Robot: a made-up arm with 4 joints.
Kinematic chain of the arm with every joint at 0, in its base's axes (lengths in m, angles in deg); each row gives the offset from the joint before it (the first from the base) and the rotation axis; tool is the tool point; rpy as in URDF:
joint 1: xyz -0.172 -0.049 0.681 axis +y
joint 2: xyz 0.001 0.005 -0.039 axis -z
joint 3: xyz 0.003 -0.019 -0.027 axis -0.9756 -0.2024 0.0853
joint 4: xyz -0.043 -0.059 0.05 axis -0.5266 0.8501 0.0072
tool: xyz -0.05 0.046 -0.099 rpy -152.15 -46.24 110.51
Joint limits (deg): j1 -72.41..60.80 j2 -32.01..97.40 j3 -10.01..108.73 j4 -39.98..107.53
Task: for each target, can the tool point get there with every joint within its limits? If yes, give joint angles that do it. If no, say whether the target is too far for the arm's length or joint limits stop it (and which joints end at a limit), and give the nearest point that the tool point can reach.
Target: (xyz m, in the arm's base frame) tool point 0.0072 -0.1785 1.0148
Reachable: no: too far | nearest point -0.2081 -0.1331 0.8152 | short by 0.297 m
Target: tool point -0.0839 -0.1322 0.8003
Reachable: no: joint limits stop it (at a limit: joint 1, joint 2, joint 4) | nearest point -0.1918 -0.1696 0.7862 | short by 0.115 m
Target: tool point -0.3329 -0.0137 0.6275
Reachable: yes | joints -8.41 21.76 91.09 70.19
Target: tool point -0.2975 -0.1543 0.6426
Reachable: yes | joints 17.44 -17.88 19.80 39.49
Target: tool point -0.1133 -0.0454 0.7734
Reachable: no: joint limits stop it (at a limit: joint 1, joint 2, joint 3, joint 4) | nearest point -0.0889 -0.1117 0.6823 | short by 0.115 m
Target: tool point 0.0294 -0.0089 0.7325
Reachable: no: joint limits stop it (at a limit: joint 1, joint 2, joint 3) | nearest point -0.0699 -0.0038 0.6617 | short by 0.122 m
